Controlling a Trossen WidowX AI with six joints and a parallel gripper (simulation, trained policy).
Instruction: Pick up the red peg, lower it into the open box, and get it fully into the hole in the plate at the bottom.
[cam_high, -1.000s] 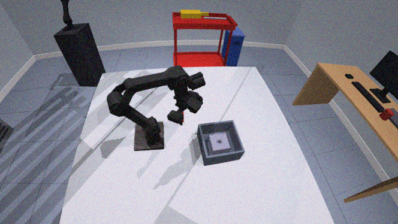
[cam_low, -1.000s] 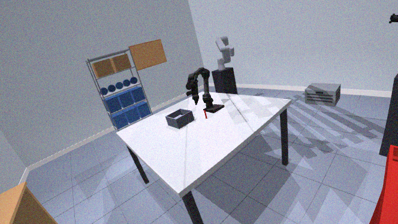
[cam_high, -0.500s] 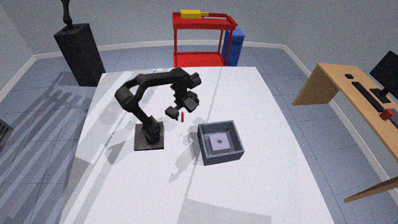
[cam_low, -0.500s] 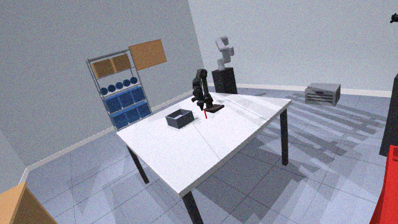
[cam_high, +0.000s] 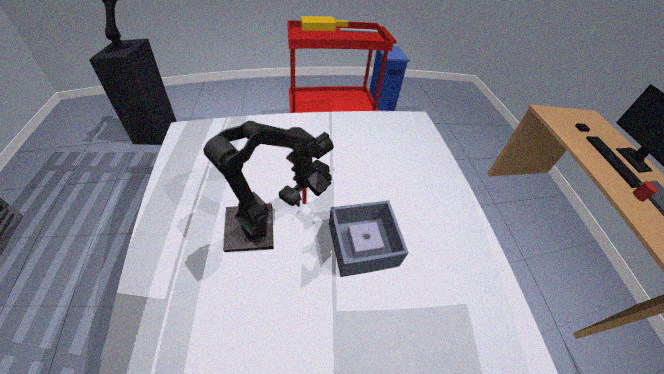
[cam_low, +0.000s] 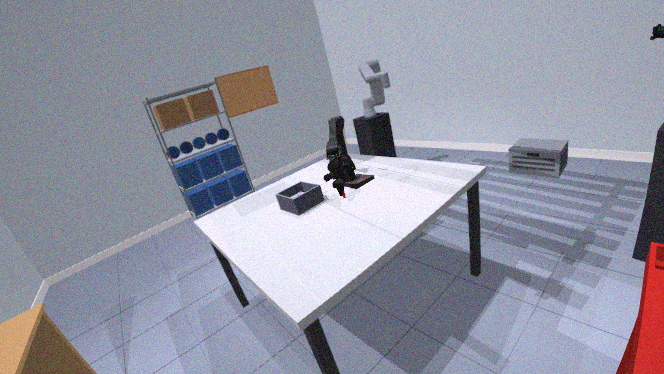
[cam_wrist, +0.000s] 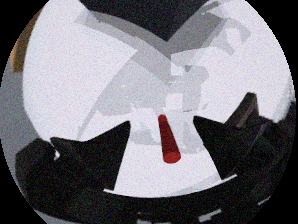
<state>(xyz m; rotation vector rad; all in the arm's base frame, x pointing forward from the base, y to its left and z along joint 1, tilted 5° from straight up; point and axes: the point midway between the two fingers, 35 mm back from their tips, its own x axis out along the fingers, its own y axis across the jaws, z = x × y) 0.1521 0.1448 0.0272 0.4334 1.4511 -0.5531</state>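
My gripper tip is 10 mm past the red peg and 10 mm below it. From my gripper tip the other things lie so: grey box 190 mm ahead, 150 mm to the right; then pale plate 190 mm ahead, 150 mm to the right, 20 mm above.
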